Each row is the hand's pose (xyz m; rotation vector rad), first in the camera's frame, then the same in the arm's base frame.
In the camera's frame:
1: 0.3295 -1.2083 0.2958 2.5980 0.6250 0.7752
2: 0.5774 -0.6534 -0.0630 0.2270 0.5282 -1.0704
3: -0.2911 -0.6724 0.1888 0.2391 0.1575 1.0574
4: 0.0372 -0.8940 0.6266 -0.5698 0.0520 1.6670
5: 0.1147 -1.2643 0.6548 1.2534 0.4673 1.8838
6: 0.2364 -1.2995 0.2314 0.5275 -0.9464 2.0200
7: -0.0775 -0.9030 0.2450 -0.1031 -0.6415 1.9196
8: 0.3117 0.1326 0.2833 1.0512 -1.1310 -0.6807
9: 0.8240 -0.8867 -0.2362 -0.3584 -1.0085 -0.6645
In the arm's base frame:
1: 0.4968 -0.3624 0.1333 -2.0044 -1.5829 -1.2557
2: 0.1478 0.2445 0.0443 0.3741 0.6143 0.0311
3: -0.2961 -0.5410 -0.0187 0.4828 -0.1305 2.0897
4: 0.0936 -0.5794 0.4231 -0.4103 -0.8095 2.4660
5: 0.4470 -0.7072 0.3715 -1.0726 -0.6121 -2.6858
6: 0.5185 -0.4500 0.0193 -1.1161 1.2450 -2.4251
7: 0.0165 -0.5096 0.0383 0.4061 -1.3810 2.6513
8: -0.6343 0.2652 0.4874 1.8590 -0.4689 -0.0268
9: 0.4674 0.3977 -0.0958 0.5696 -1.0212 0.0082

